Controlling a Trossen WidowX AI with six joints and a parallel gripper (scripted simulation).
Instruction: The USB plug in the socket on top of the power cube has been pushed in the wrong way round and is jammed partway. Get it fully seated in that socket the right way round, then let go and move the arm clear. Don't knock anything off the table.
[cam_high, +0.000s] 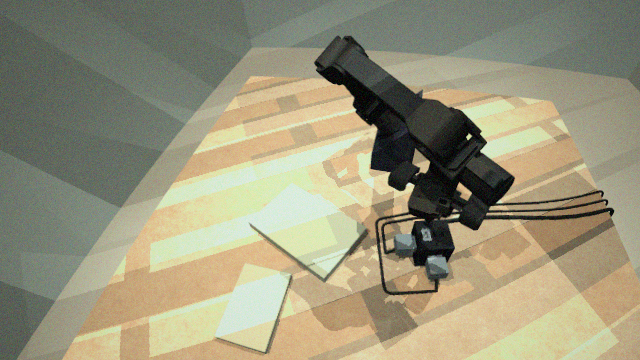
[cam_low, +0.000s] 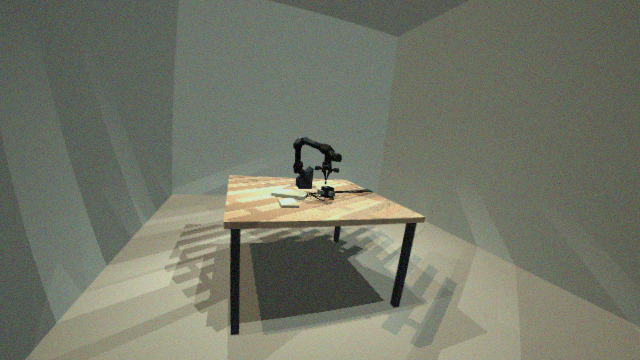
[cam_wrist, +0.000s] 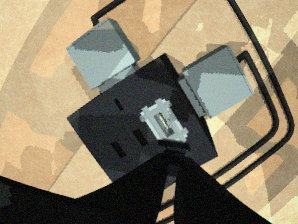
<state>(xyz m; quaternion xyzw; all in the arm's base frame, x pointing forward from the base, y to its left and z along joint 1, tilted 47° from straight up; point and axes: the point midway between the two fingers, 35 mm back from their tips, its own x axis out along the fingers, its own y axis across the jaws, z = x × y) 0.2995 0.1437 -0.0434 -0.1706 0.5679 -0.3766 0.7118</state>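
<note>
My gripper tip is now 2 cm above the grey USB plug.
</note>
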